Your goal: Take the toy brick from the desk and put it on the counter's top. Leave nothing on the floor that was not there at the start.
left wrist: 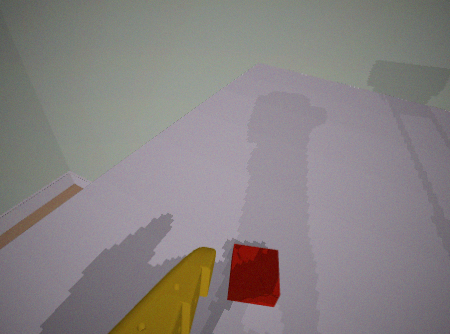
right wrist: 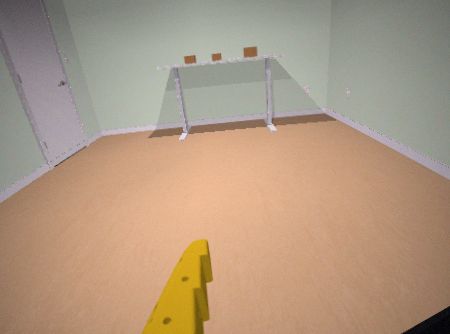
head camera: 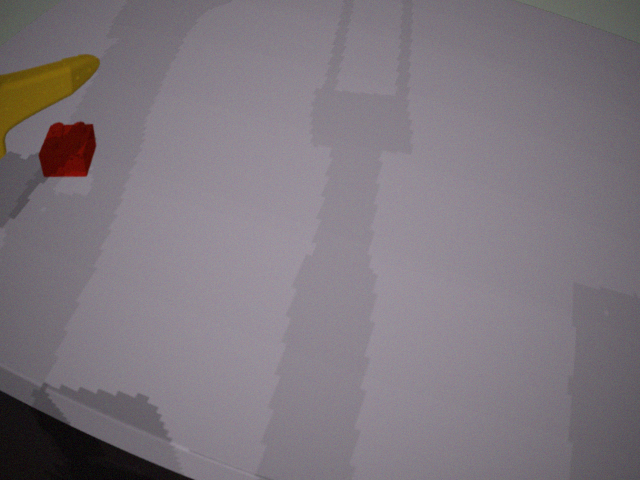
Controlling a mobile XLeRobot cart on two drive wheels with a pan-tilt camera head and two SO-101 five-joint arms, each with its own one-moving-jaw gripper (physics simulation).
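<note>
The red toy brick (head camera: 67, 149) (left wrist: 254, 275) stands on a pale surface (head camera: 232, 232) (left wrist: 200, 165); the frames do not settle whether this is the desk or the counter. My left gripper shows by one yellow jaw (head camera: 46, 82) (left wrist: 175, 295); its other jaw is out of the left wrist view, so it is open and empty. The jaw is apart from the brick, which shows to the right of its tip in the left wrist view and below it in the head view. My right gripper shows by one notched jaw (right wrist: 187, 290) over the floor; it is open and empty.
The surface's near edge (head camera: 129, 439) crosses the lower left of the head view, dark beyond it. The right wrist view shows a brown floor (right wrist: 280, 210), a door (right wrist: 45, 80) and a distant white table (right wrist: 268, 90) bearing three brown boxes. Arm shadows cross the pale surface.
</note>
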